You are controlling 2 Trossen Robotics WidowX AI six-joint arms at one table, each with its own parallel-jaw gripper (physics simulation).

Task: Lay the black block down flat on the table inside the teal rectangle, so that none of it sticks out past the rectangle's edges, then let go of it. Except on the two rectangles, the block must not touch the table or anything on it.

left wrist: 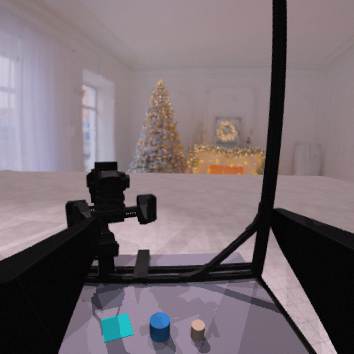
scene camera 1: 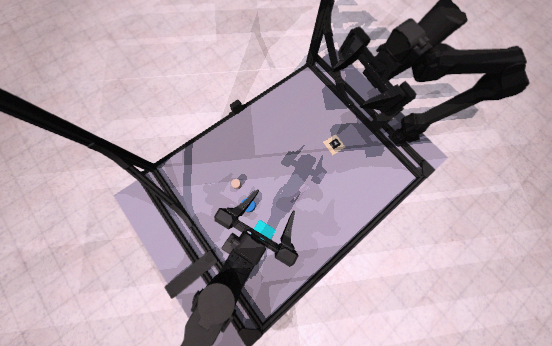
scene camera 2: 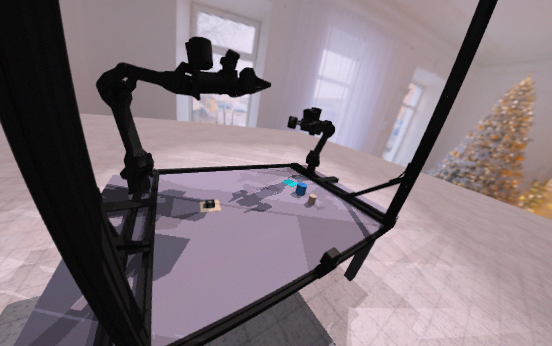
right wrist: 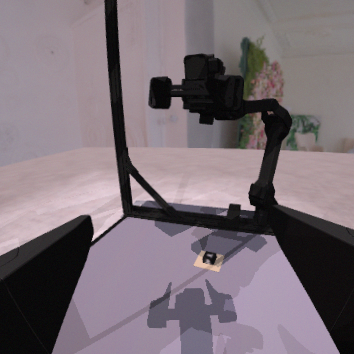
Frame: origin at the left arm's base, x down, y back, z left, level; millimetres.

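Seen in the pictures: left gripper, between the fingertips: (left wrist: 185,221) (scene camera 1: 347,87) (scene camera 2: 264,86) (right wrist: 176,79); right gripper, between the fingertips: (left wrist: 120,224) (scene camera 1: 276,200) (scene camera 2: 296,123) (right wrist: 182,218); left arm's base, origin of its link: (scene camera 1: 397,137) (scene camera 2: 139,189) (right wrist: 261,221); right arm's base, origin of its link: (left wrist: 106,268) (scene camera 2: 310,172).
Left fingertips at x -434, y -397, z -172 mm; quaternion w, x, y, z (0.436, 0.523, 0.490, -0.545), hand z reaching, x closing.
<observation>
Offsets run from my left fingertips to a thing's middle. "spot": to the spot under its first point.
The small black block @(dx +444, dy +154, dz +25 mm) (scene camera 1: 335,143) (scene camera 2: 210,204) (right wrist: 209,258) rests on the cream rectangle @(spot: dx +452, dy +129, dz +48 mm) (scene camera 1: 333,151) (scene camera 2: 215,209) (right wrist: 199,263); a lighter patch shows on it. The teal rectangle @(spot: dx +452, dy -303, dz +133 mm) (scene camera 1: 265,229) (scene camera 2: 289,183) (left wrist: 117,328) lies bare on the table; the right arm's gripper partly overlaps it in scene camera 1. My left gripper (scene camera 1: 350,87) (scene camera 2: 270,84) (left wrist: 185,221) is open and empty, high up and apart from the block. My right gripper (scene camera 1: 275,201) (left wrist: 120,224) (right wrist: 182,218) is open and empty, raised above the teal rectangle's end of the table.
A blue cylinder @(dx +428, dy -301, dz +20 mm) (scene camera 1: 251,205) (scene camera 2: 301,189) (left wrist: 160,327) stands close beside the teal rectangle. A smaller peach cylinder @(dx +433, dy -292, dz -77 mm) (scene camera 1: 236,183) (scene camera 2: 312,200) (left wrist: 198,330) stands beyond it. Black frame bars edge the table, with upright posts at corners.
</observation>
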